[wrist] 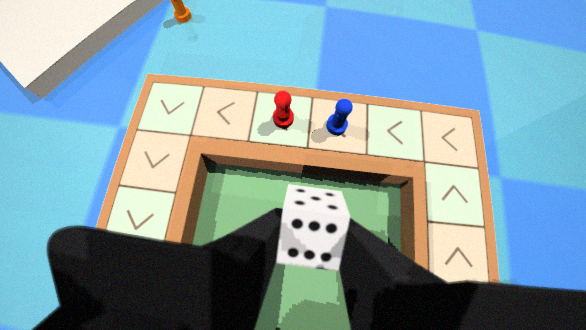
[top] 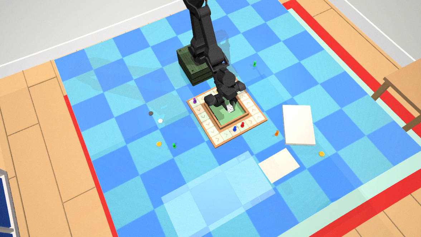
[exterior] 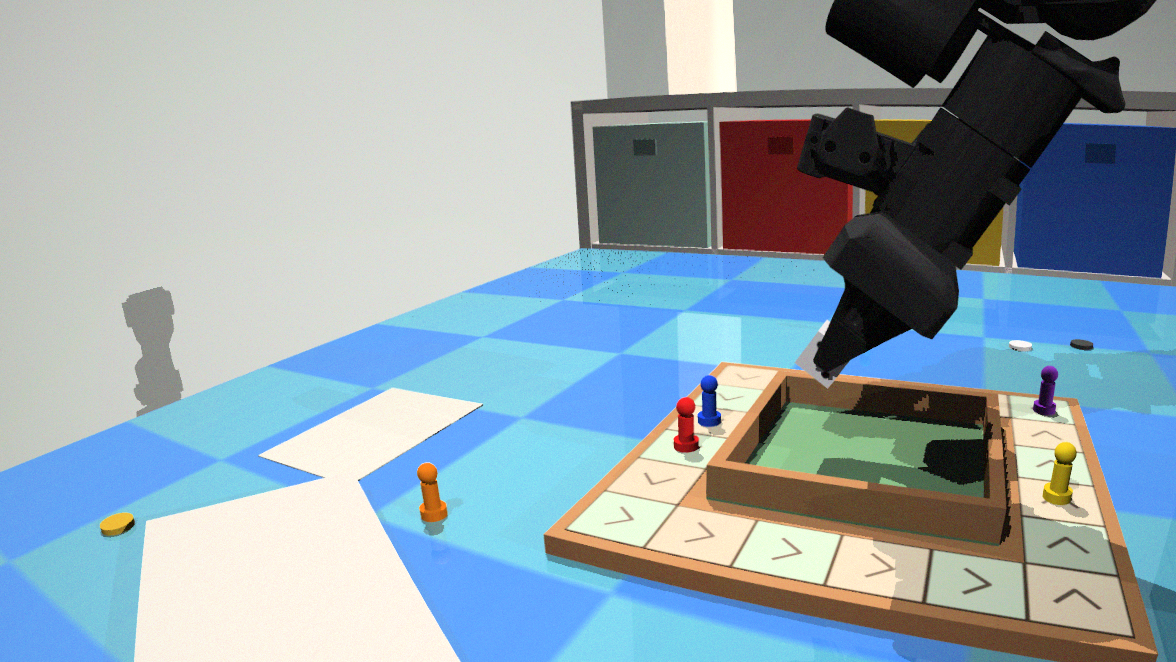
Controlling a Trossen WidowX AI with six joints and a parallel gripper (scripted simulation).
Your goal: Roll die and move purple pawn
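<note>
Now: gripper tip 15 cm past the purple pawn, 10 cm to the left of it and 4 cm above it. The rest, counted from my gripper tip: white die right at my gripper tip; then blue pawn 8 cm ahead, 4 cm below, 2 cm to the right; then green tray 7 cm below, 3 cm behind.
</note>
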